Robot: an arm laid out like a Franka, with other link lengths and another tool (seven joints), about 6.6 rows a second.
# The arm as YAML. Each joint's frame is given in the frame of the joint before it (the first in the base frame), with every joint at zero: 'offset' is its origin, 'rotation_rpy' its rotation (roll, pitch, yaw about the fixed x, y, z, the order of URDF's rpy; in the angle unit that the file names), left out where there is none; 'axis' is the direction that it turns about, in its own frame. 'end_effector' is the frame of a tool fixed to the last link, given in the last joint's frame.
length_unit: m
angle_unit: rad
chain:
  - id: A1
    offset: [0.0, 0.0, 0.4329]
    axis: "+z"
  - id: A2
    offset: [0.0, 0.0, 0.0]
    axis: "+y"
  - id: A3
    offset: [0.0, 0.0, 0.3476]
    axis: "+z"
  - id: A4
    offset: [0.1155, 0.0, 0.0]
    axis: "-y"
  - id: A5
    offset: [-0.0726, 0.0, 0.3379]
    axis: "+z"
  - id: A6
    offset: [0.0, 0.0, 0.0]
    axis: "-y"
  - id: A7
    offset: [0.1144, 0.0, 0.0]
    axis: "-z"
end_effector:
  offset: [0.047, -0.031, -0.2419]
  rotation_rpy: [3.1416, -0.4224, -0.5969]
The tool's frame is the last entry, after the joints.
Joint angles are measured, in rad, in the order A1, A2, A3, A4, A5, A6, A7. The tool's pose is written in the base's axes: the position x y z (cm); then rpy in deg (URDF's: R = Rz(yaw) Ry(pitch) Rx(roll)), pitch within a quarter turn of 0, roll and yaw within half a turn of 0. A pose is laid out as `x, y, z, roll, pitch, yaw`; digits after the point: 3 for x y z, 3 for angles.
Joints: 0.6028, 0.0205, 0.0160, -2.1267, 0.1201, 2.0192, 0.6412
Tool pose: 46.265, 28.847, 39.344, 174.610, -16.180, -37.000
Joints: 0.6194, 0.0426, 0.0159, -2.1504, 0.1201, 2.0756, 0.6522
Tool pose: 46.165, 29.677, 37.718, 175.041, -16.593, -37.119
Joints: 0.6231, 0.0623, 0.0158, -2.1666, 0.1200, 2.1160, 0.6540
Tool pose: 46.322, 29.894, 36.380, 175.224, -16.815, -37.287
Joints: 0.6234, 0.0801, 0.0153, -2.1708, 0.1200, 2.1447, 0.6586
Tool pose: 46.701, 30.052, 35.524, 175.532, -17.040, -37.805
